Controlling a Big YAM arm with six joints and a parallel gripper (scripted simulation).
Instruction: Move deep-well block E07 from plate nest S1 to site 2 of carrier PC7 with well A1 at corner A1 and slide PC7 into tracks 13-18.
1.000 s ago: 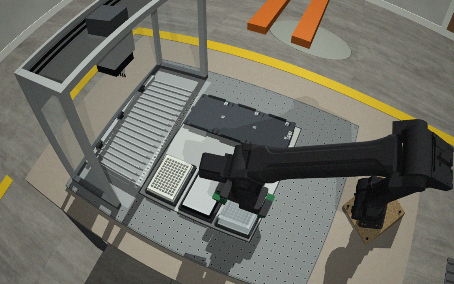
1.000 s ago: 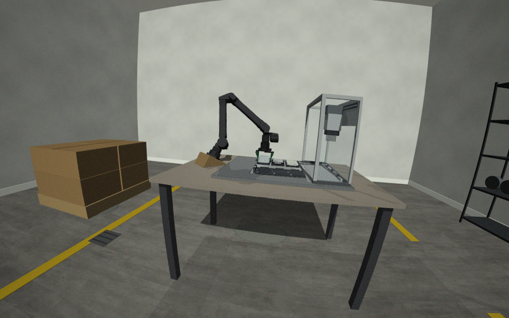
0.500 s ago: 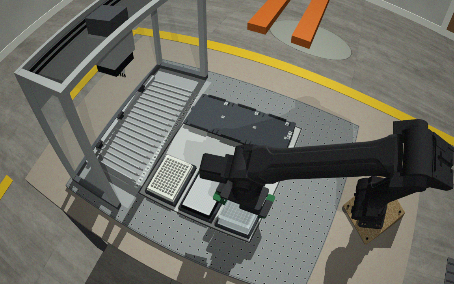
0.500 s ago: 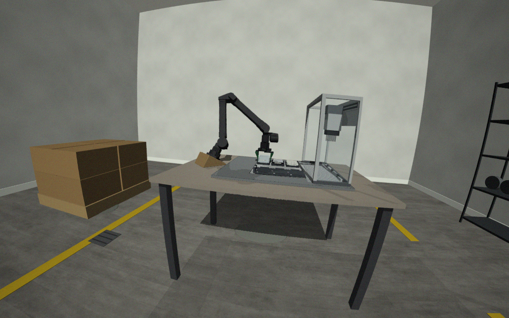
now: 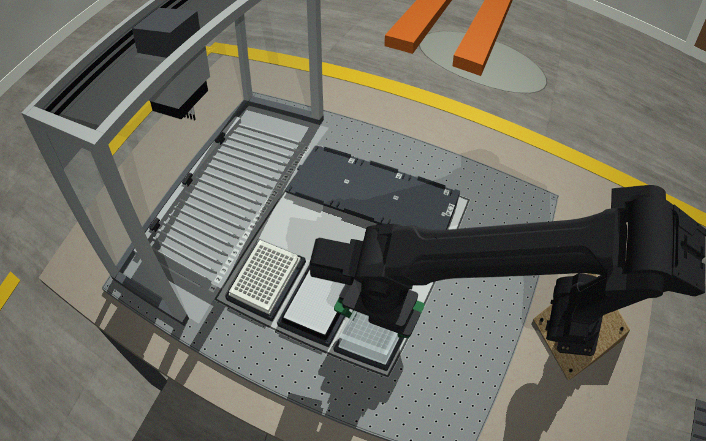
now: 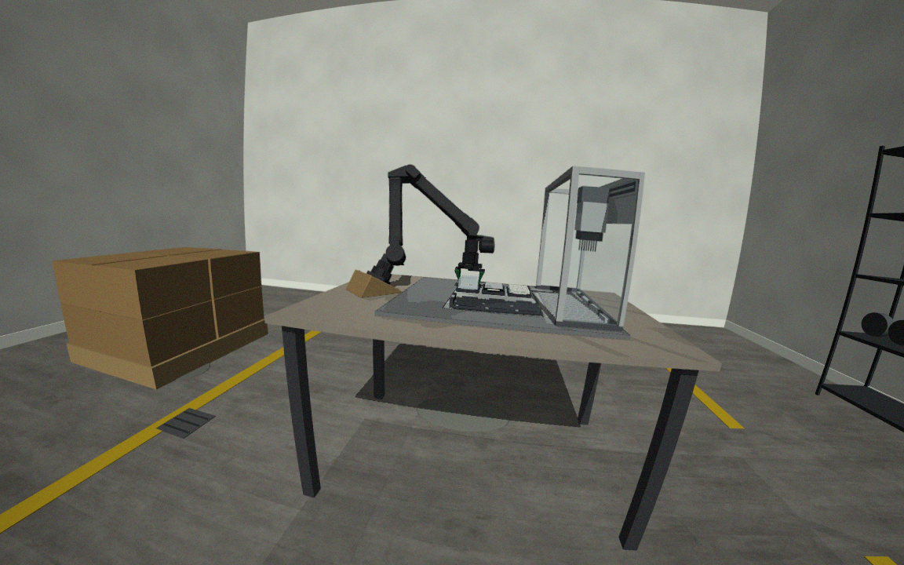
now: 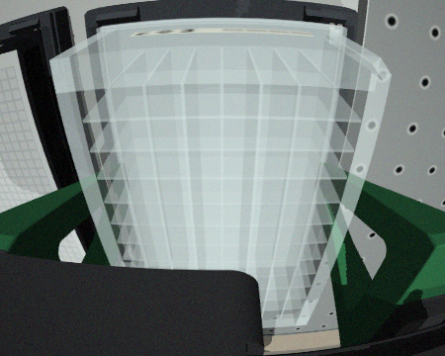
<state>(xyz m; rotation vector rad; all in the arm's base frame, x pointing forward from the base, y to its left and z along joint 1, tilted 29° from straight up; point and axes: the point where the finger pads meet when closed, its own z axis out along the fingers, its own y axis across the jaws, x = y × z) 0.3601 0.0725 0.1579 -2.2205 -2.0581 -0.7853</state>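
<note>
Right now my hand is 20 mm above the nest S1. Round my hand: pipetting head: 460 mm ahead, 140 mm to the right, 330 mm above; then white 96-well plate E01: 220 mm ahead, 10 mm to the right; then dark carrier PC7: 120 mm ahead, 270 mm to the right, 10 mm below.
</note>
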